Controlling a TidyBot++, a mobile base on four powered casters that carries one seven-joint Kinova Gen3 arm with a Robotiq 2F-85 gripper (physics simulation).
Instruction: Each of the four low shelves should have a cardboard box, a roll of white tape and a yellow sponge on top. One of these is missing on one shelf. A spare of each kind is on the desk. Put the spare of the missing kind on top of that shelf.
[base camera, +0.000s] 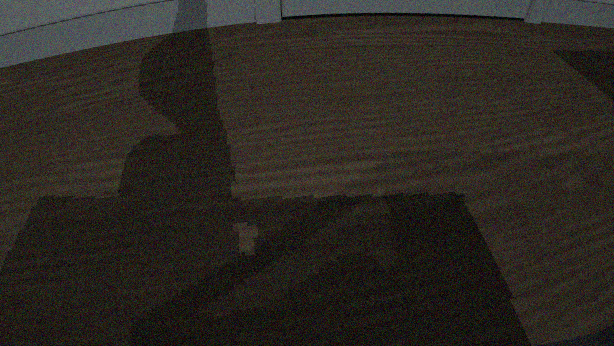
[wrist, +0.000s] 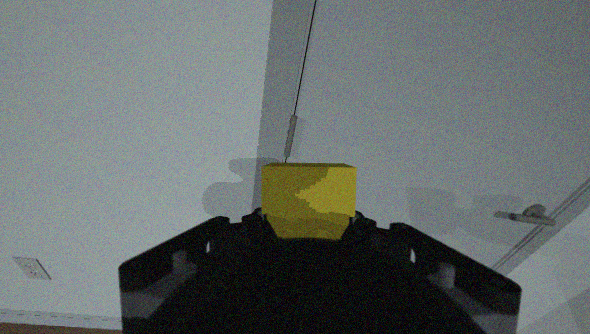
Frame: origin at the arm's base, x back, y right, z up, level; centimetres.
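Where they show: gripper, fingertip midpoint: (wrist: 307, 214).
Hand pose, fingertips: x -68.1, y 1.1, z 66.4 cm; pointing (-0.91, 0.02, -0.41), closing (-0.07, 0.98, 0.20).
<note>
Each offset is from my fingertips to the top centre of the thing. "pt": to the spot under its first point. Level surfaces: height alone.
My gripper (wrist: 307, 214) is shut on a yellow sponge @(dx +1.4, dy +0.1, dz +5.9 cm) (wrist: 309, 192), which stands out between the two black fingertips at the middle of the wrist view. Part of the sponge is in shadow. The fingers touch its left and right sides, and it is held in the air in front of a pale wall. The gripper does not show in the base camera view. The four low shelves, the desk, the cardboard boxes and the rolls of white tape do not show in either view.
The base camera view shows a brown wood floor @(dz -106.1 cm) (base camera: 380, 100) with dark shadows and a white door (base camera: 400, 6) in the pale wall at the far edge. The wrist view shows a door handle @(pt dx -31.7, dy +57.0, dz -12.9 cm) (wrist: 525, 217) at right, a hinge @(dx -25.8, dy -4.7, dz +1.0 cm) (wrist: 290, 136) and a wall socket @(dx -17.2, dy -81.0, dz -60.4 cm) (wrist: 32, 268) at lower left.
</note>
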